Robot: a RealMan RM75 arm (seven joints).
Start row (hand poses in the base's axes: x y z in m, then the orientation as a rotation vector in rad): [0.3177, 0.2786, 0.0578, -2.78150, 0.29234, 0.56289]
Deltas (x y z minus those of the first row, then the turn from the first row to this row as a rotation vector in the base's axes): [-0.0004, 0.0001, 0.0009, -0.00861, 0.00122, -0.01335]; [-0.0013, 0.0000, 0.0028, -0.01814, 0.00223, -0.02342]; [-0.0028, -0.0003, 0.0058, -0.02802, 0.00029, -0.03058]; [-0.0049, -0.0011, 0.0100, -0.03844, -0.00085, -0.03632]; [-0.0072, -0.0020, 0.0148, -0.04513, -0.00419, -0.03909]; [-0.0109, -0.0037, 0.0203, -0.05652, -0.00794, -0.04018]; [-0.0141, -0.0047, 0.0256, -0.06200, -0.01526, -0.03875]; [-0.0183, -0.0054, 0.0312, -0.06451, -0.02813, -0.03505]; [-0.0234, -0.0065, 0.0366, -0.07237, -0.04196, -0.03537]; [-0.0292, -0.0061, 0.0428, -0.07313, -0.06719, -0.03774]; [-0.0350, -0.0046, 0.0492, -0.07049, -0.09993, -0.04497]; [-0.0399, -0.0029, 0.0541, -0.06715, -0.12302, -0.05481]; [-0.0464, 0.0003, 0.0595, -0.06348, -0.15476, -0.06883]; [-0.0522, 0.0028, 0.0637, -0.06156, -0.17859, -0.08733]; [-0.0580, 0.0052, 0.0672, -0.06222, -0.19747, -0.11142]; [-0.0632, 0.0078, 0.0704, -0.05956, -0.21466, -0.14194]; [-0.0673, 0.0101, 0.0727, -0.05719, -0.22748, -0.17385]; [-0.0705, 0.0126, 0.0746, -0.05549, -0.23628, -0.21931]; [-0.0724, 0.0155, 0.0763, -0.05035, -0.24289, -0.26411]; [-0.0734, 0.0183, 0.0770, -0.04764, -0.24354, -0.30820]
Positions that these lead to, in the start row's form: [0.3173, 0.2787, 0.0587, -2.78547, 0.31409, 0.56146]; [0.3164, 0.2786, 0.0606, -2.79125, 0.33167, 0.56050]; [0.3149, 0.2783, 0.0636, -2.79880, 0.34480, 0.55604]; [0.3128, 0.2775, 0.0678, -2.80712, 0.35639, 0.55303]; [0.3105, 0.2766, 0.0726, -2.81327, 0.36202, 0.54760]; [0.3068, 0.2749, 0.0781, -2.82451, 0.36705, 0.54194]; [0.3036, 0.2739, 0.0834, -2.83164, 0.36554, 0.53181]; [0.2994, 0.2732, 0.0890, -2.83769, 0.35850, 0.51429]; [0.2943, 0.2721, 0.0944, -2.84757, 0.35884, 0.49428]; [0.2885, 0.2725, 0.1006, -2.85173, 0.35674, 0.45751]; [0.2827, 0.2740, 0.1070, -2.85164, 0.35835, 0.40892]; [0.2778, 0.2757, 0.1119, -2.84811, 0.36543, 0.37367]; [0.2713, 0.2789, 0.1173, -2.84332, 0.37605, 0.32517]; [0.2655, 0.2814, 0.1215, -2.83717, 0.39519, 0.28694]; [0.2597, 0.2838, 0.1250, -2.83044, 0.42395, 0.25433]; [0.2545, 0.2864, 0.1282, -2.81743, 0.46031, 0.22295]; [0.2504, 0.2887, 0.1305, -2.80318, 0.49937, 0.19748]; [0.2472, 0.2912, 0.1324, -2.78283, 0.55740, 0.17443]; [0.2453, 0.2941, 0.1341, -2.75835, 0.61296, 0.15495]; [0.2443, 0.2969, 0.1348, -2.73507, 0.66943, 0.14368]
